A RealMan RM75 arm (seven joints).
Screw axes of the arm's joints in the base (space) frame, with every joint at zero. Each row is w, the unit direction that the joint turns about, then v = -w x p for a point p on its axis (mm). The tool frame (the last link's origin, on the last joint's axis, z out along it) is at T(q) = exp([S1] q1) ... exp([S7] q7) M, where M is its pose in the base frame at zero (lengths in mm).
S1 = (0, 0, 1, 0, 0, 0)
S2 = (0, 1, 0, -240.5, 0, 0)
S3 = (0, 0, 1, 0, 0, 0)
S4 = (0, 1, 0, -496.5, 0, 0)
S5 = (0, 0, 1, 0, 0, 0)
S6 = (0, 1, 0, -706.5, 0, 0)
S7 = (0, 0, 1, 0, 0, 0)
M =
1 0 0 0
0 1 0 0
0 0 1 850.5
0 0 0 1
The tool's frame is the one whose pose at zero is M.
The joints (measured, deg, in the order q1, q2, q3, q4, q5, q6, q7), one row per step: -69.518 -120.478 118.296 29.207 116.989 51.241 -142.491; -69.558 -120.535 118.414 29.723 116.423 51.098 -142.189; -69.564 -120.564 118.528 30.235 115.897 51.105 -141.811; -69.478 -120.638 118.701 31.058 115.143 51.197 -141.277; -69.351 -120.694 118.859 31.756 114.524 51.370 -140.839; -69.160 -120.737 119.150 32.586 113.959 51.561 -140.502; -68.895 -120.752 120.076 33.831 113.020 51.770 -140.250; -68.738 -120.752 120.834 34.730 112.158 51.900 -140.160; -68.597 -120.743 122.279 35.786 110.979 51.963 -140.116; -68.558 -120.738 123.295 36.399 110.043 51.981 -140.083; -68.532 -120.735 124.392 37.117 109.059 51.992 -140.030; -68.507 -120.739 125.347 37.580 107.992 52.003 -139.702
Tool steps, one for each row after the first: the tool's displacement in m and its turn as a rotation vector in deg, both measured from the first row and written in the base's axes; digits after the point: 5 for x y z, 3 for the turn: 0.00377 -0.00131 -0.00157 -0.366 -0.674 -0.459; 0.00696 -0.00278 -0.00285 -0.836 -1.213 -0.907; 0.01129 -0.00561 -0.00492 -1.626 -1.998 -1.486; 0.01439 -0.00829 -0.00656 -2.355 -2.589 -1.889; 0.01729 -0.01136 -0.00825 -3.120 -3.112 -2.331; 0.02074 -0.01642 -0.01092 -4.267 -3.631 -2.988; 0.02345 -0.02040 -0.01297 -5.124 -4.083 -3.337; 0.02580 -0.02604 -0.01595 -6.295 -4.330 -3.899; 0.02729 -0.02994 -0.01801 -7.102 -4.511 -4.183; 0.02914 -0.03433 -0.02027 -8.007 -4.712 -4.568; 0.03018 -0.03824 -0.02223 -8.907 -4.907 -4.888
